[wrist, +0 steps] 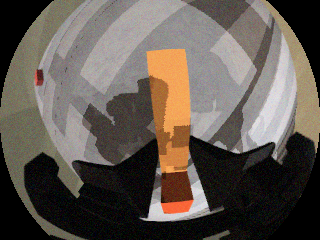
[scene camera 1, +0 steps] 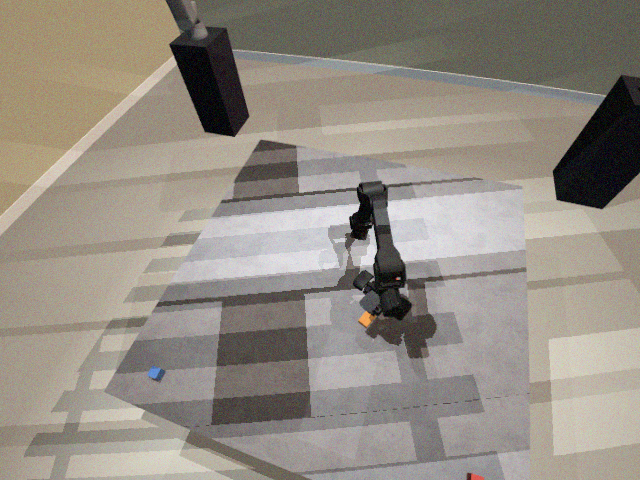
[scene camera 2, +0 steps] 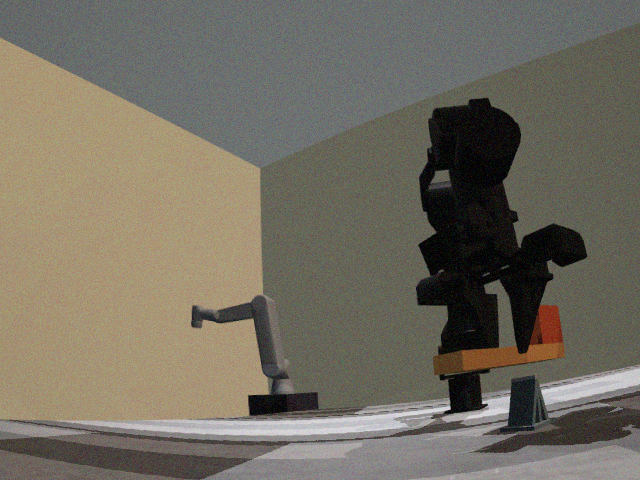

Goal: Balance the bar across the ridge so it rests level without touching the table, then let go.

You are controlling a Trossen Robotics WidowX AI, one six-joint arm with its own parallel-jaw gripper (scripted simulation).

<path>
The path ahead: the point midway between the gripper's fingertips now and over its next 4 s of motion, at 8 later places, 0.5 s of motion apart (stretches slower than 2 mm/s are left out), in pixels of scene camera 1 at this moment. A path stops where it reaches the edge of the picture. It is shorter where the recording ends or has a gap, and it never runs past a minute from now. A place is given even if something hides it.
The gripper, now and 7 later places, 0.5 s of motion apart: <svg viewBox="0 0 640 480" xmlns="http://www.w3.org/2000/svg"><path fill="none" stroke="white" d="M378 304L378 304L378 304L378 304L378 305L378 305L378 303L381 293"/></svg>
</path>
